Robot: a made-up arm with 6 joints. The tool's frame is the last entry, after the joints.
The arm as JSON. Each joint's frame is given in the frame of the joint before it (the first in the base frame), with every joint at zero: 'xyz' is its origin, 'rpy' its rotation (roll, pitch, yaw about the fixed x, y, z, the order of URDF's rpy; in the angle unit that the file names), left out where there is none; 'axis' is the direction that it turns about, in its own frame. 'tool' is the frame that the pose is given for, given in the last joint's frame.
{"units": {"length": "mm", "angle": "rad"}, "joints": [
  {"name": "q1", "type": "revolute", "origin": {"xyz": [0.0, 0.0, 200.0], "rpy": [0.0, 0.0, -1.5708]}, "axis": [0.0, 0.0, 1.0]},
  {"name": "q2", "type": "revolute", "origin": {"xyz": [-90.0, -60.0, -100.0], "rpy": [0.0, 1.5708, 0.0]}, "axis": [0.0, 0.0, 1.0]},
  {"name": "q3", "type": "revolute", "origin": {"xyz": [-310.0, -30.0, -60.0], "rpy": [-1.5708, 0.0, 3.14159]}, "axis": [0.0, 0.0, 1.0]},
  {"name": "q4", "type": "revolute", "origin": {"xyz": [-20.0, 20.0, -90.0], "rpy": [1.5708, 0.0, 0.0]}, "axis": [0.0, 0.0, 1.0]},
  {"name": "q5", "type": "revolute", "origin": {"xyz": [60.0, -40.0, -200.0], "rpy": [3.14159, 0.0, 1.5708]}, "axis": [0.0, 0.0, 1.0]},
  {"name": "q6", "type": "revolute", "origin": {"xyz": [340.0, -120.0, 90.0], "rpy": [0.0, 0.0, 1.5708]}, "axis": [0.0, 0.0, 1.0]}
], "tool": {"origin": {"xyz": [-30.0, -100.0, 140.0], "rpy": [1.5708, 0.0, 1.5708]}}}
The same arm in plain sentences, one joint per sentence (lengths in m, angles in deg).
The arm has six revolute joints in a row. What follows holds with every joint at zero, and every direction is one of the base frame's.
Joint 1 lies 0.2 m along +z from the base frame's origin and rotates about +z.
Joint 2 lies 0.06 m along -x and 0.09 m along +y and 0.1 m along -z from joint 1 and rotates about -y.
Joint 3 lies 0.03 m along -x and 0.06 m along +y and 0.31 m along +z from joint 2 and rotates about -x.
Joint 4 lies 0.09 m along +x and 0.02 m along +y and 0.02 m along -z from joint 3 and rotates about -y.
Joint 5 lies 0.04 m along +x and 0.2 m along +y and 0.06 m along +z from joint 4 and rotates about +y.
Joint 6 lies 0.34 m along -x and 0.09 m along +y and 0.12 m along -z from joint 5 and rotates about +y.
The tool frame, which is the frame that the pose is given for, lies 0.1 m along -x and 0.14 m along +y and 0.03 m along -z from joint 6; its axes are the base frame's turned by roll 0, pitch 0 and yaw 0 deg (as in URDF: about the fixed x, then y, then z).

